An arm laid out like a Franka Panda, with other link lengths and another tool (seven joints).
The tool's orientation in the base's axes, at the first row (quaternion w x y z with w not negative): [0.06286 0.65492 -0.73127 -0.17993]
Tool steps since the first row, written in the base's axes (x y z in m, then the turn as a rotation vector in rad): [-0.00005 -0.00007 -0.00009 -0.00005 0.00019 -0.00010]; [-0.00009 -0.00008 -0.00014 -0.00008 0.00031 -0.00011]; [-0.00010 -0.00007 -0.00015 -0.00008 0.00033 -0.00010]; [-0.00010 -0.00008 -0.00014 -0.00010 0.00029 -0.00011]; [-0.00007 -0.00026 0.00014 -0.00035 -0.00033 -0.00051]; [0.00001 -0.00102 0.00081 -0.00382 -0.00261 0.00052]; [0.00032 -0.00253 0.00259 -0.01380 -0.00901 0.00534]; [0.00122 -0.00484 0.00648 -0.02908 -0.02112 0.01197]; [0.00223 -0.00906 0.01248 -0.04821 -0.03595 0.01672]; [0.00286 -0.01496 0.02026 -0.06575 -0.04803 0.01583]
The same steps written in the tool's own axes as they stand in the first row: [0.00009 0.00001 0.00009 -0.00017 0.00003 0.00014]; [0.00011 0.00003 0.00014 -0.00028 0.00006 0.00018]; [0.00010 0.00004 0.00016 -0.00030 0.00007 0.00018]; [0.00011 0.00004 0.00015 -0.00026 0.00008 0.00019]; [0.00024 0.00009 -0.00015 0.00044 0.00013 0.00053]; [0.00088 0.00019 -0.00094 0.00300 0.00355 0.00030]; [0.00207 0.00040 -0.00296 0.00992 0.01405 -0.00206]; [0.00365 0.00072 -0.00728 0.02289 0.02970 -0.00539]; [0.00679 0.00152 -0.01394 0.03932 0.04808 -0.00621]; [0.01137 0.00317 -0.02243 0.05364 0.06324 -0.00182]
